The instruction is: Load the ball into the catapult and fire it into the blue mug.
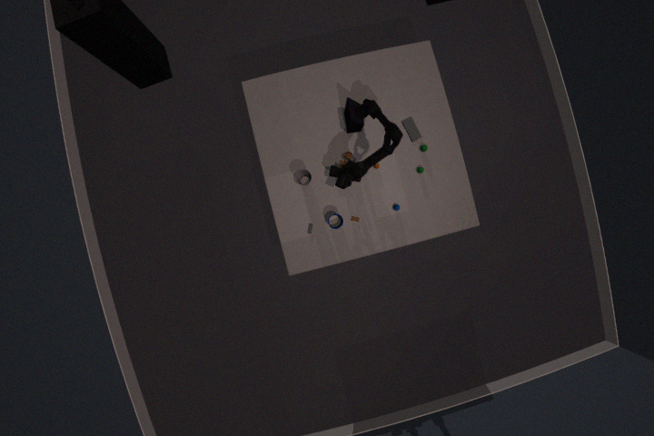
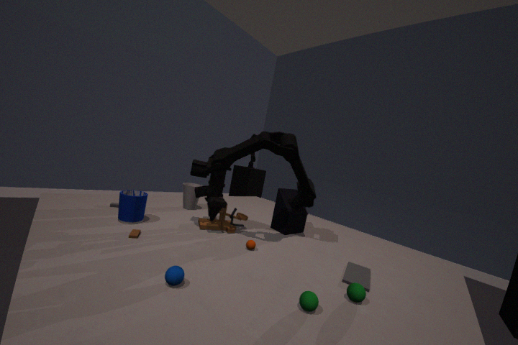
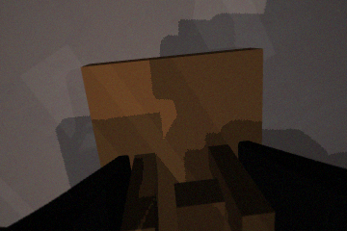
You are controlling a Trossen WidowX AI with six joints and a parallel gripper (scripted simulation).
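Now: gripper tip 40 mm past the catapult frame, 20 mm to the right of it and 50 mm below it. Round my gripper tip: orange ball: 220 mm to the left, 20 mm below; then grey cup: 50 mm behind, 240 mm to the right; then wooden catapult: 50 mm behind, 50 mm to the left, 20 mm above.
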